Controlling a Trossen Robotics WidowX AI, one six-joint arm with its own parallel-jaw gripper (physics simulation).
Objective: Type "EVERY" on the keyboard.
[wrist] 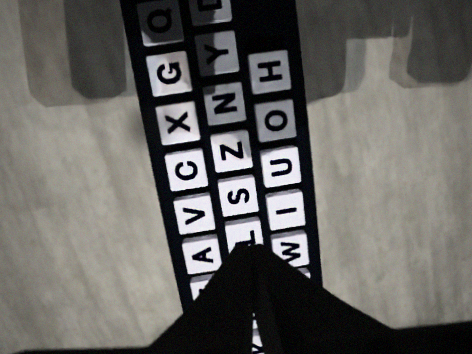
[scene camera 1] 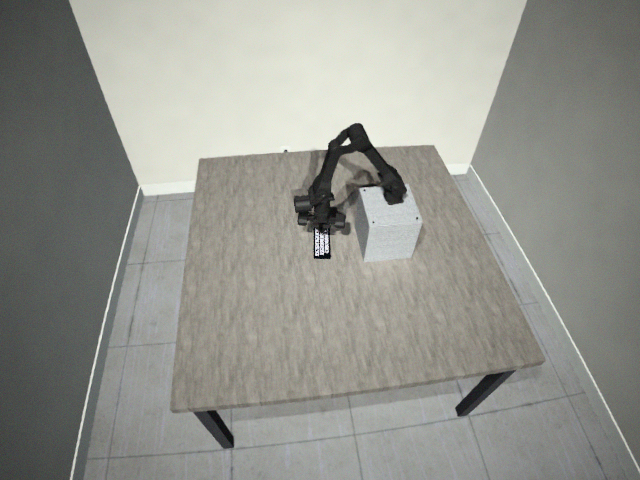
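The keyboard is a narrow black strip with three columns of white letter keys, lying on the table. In the wrist view the V key is in the left column, between C and A, and the Y key is in the middle column, partly shadowed. No E or R letter can be read in that view; the fingers hide the keys below L. My gripper is shut and empty. Its tips point down over the keyboard and overlap the lower part of the L key in the wrist view.
A light grey box stands right of the keyboard, with the arm's base on top. The arm arches from it over the wooden table. Walls stand behind and at both sides. The arm's shadows cross the upper keys.
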